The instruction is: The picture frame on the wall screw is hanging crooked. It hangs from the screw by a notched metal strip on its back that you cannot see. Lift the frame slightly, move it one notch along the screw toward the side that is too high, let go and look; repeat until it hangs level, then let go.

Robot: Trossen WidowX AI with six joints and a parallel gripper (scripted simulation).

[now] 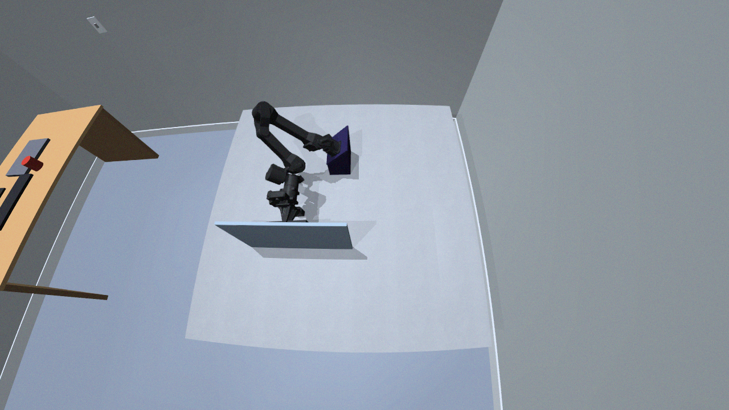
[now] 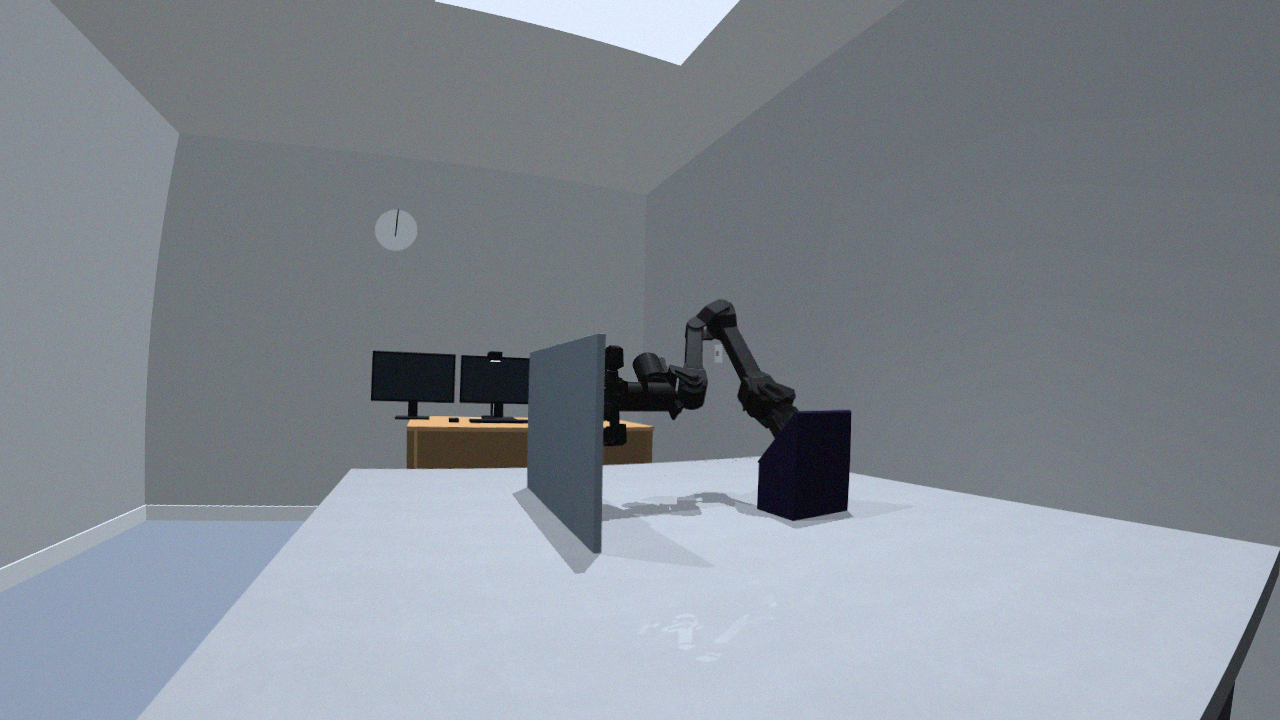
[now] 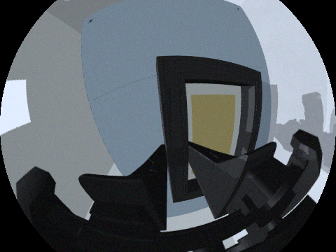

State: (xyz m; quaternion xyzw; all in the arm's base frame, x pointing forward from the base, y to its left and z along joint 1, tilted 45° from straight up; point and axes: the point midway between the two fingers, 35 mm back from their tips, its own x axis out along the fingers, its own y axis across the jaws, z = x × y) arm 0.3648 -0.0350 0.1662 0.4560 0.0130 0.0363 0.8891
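My gripper tip is now 10 mm short of the picture frame, 10 mm to the right of it and 50 mm above it. Also, from my gripper tip: wall panel 20 mm ahead, 60 mm below.
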